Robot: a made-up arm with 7 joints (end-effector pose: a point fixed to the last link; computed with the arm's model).
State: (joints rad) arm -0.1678 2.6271 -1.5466 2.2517 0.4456 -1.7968 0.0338
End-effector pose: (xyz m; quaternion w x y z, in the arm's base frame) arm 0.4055 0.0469 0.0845 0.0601 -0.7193 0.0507 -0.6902
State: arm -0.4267 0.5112 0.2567 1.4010 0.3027 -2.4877 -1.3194
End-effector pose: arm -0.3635 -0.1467 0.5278 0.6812 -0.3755 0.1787 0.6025
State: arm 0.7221 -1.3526 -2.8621 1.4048 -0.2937 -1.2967 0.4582
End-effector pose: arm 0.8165 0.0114 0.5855 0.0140 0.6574 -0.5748 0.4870
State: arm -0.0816 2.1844 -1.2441 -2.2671 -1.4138 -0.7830 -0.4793
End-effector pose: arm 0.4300 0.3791 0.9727 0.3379 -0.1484 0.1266 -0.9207
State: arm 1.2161 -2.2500 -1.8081 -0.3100 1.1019 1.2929 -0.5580
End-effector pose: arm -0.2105 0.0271 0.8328 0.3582 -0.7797 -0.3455 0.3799
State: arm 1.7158 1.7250 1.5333 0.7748 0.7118 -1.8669 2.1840
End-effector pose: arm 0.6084 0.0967 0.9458 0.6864 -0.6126 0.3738 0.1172
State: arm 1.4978 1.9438 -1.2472 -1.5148 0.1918 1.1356 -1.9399
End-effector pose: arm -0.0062 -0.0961 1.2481 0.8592 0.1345 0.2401 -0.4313
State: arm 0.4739 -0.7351 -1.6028 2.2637 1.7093 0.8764 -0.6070
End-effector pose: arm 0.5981 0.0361 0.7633 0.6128 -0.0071 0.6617 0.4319
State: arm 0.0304 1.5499 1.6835 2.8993 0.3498 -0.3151 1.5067
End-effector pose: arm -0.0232 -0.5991 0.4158 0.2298 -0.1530 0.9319 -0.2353
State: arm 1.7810 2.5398 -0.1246 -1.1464 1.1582 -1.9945 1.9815
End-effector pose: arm -0.5981 -0.3912 1.1331 0.7332 0.1172 -0.5510 -0.3808
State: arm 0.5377 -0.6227 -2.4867 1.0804 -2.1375 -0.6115 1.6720
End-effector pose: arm 0.3233 0.1669 0.3170 0.5858 0.3567 0.6876 0.2382
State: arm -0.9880 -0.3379 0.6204 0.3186 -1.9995 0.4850 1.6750
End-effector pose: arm -0.1816 -0.0043 0.3983 0.2559 -0.5963 -0.3498 0.6757
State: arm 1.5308 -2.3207 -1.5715 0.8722 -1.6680 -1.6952 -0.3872
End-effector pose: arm 0.0831 -0.5721 1.5215 0.6269 0.4409 0.6044 -0.2177
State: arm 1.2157 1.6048 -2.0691 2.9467 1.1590 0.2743 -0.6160
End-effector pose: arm 0.5601 0.0801 0.5749 0.1026 -0.7290 0.5048 -0.4508
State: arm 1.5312 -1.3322 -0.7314 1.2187 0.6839 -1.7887 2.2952
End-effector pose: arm 0.3821 0.2739 1.3199 0.8438 -0.3871 -0.0177 0.3713
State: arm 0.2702 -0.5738 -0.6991 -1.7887 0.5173 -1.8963 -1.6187
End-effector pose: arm -0.2397 -0.0140 0.4582 0.0544 -0.6247 0.7113 -0.3174
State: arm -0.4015 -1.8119 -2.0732 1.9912 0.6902 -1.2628 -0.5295
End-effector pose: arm -0.0783 -0.0403 -0.0296 0.5690 -0.4150 -0.6832 -0.1930
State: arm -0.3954 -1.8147 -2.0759 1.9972 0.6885 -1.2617 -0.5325
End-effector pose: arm -0.0733 -0.0435 -0.0297 0.5663 -0.4173 -0.6841 -0.1929
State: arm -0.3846 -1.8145 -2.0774 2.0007 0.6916 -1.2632 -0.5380
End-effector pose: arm -0.0650 -0.0434 -0.0289 0.5639 -0.4195 -0.6842 -0.1946
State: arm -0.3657 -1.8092 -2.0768 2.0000 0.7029 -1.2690 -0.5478
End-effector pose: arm -0.0513 -0.0379 -0.0267 0.5622 -0.4215 -0.6830 -0.1997
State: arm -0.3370 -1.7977 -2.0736 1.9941 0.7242 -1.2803 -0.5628
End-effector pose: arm -0.0310 -0.0258 -0.0223 0.5615 -0.4230 -0.6799 -0.2087
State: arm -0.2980 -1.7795 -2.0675 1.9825 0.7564 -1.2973 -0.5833
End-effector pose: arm -0.0042 -0.0065 -0.0145 0.5623 -0.4233 -0.6749 -0.2218
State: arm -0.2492 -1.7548 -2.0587 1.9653 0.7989 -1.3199 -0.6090
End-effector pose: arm 0.0279 0.0195 -0.0022 0.5651 -0.4218 -0.6677 -0.2384
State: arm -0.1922 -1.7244 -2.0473 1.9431 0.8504 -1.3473 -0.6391
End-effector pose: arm 0.0635 0.0511 0.0156 0.5705 -0.4177 -0.6586 -0.2574
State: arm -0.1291 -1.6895 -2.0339 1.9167 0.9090 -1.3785 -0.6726
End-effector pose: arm 0.0998 0.0867 0.0395 0.5787 -0.4105 -0.6478 -0.2772
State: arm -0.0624 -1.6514 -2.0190 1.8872 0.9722 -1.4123 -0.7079
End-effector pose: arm 0.1342 0.1243 0.0691 0.5898 -0.4001 -0.6359 -0.2963
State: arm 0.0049 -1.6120 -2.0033 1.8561 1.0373 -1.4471 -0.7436
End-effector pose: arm 0.1643 0.1618 0.1033 0.6032 -0.3869 -0.6233 -0.3130
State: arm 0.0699 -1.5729 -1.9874 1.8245 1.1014 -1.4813 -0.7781
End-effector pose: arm 0.1884 0.1971 0.1397 0.6182 -0.3716 -0.6108 -0.3265
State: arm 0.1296 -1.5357 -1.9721 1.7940 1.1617 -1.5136 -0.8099
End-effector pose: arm 0.2055 0.2287 0.1759 0.6339 -0.3557 -0.5990 -0.3359
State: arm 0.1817 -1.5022 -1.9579 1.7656 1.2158 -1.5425 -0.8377
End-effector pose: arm 0.2163 0.2557 0.2095 0.6492 -0.3402 -0.5882 -0.3418
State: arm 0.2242 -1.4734 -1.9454 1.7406 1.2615 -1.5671 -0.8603
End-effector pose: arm 0.2215 0.2774 0.2381 0.6630 -0.3264 -0.5790 -0.3445
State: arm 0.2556 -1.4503 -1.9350 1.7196 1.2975 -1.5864 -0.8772
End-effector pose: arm 0.2224 0.2938 0.2604 0.6747 -0.3150 -0.5714 -0.3450
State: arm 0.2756 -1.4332 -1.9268 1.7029 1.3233 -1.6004 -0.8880
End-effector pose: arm 0.2202 0.3055 0.2757 0.6839 -0.3065 -0.5656 -0.3441
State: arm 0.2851 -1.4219 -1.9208 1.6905 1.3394 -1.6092 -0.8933
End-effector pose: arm 0.2162 0.3131 0.2845 0.6906 -0.3008 -0.5615 -0.3426
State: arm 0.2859 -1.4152 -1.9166 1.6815 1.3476 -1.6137 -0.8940
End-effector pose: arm 0.2108 0.3175 0.2879 0.6951 -0.2973 -0.5588 -0.3409
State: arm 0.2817 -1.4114 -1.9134 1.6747 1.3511 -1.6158 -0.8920
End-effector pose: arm 0.2050 0.3201 0.2882 0.6984 -0.2953 -0.5568 -0.3392
